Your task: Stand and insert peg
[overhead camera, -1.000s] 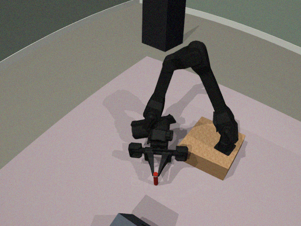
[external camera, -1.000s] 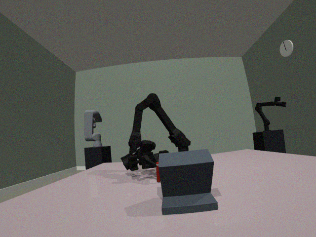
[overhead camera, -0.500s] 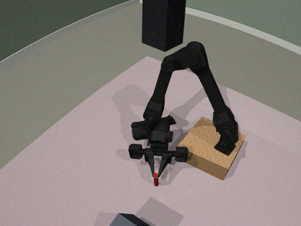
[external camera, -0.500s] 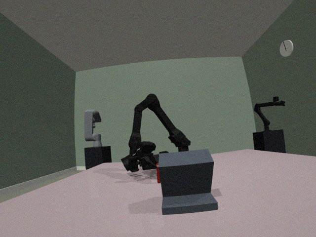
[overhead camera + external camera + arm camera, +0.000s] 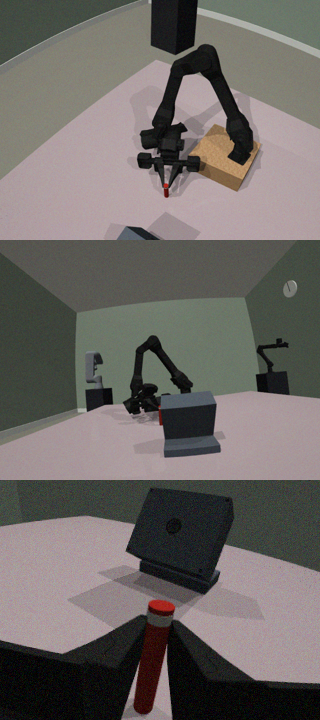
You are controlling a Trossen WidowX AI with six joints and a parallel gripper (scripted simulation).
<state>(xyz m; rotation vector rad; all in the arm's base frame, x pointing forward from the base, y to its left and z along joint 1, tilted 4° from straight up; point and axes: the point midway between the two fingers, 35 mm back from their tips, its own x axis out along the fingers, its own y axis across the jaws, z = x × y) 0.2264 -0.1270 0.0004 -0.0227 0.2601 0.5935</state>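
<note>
Now: gripper tip 10 mm above the red peg. From my gripper tip the other things lie so: sloped panel: 190 mm ahead, 100 mm to the left, 10 mm above.
</note>
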